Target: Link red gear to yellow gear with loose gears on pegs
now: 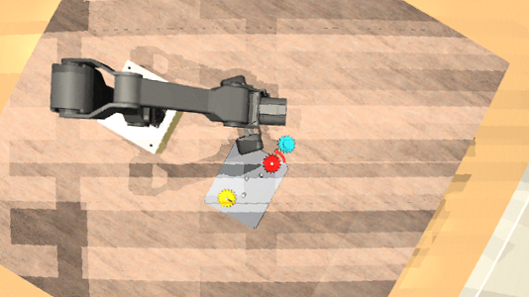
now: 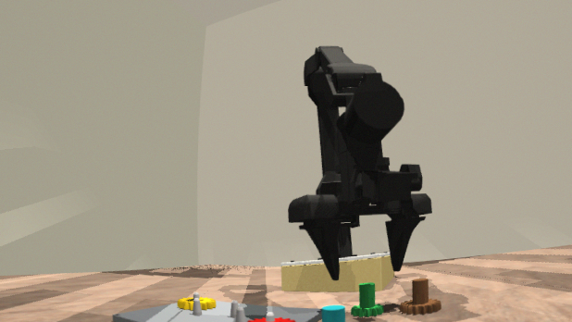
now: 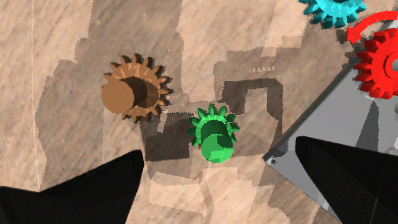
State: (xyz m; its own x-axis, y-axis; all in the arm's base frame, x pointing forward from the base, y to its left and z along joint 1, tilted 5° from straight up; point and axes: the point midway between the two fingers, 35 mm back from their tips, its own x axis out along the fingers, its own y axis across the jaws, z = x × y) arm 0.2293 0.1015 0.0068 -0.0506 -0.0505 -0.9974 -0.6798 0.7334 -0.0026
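The green gear is 3 cm below my gripper tip. Also, from my gripper tip: cyan gear: 14 cm ahead, 1 cm to the right, 3 cm below; then brown gear: 1 cm behind, 7 cm to the left, 3 cm below; then red gear: 12 cm ahead, 8 cm to the right, 3 cm below.
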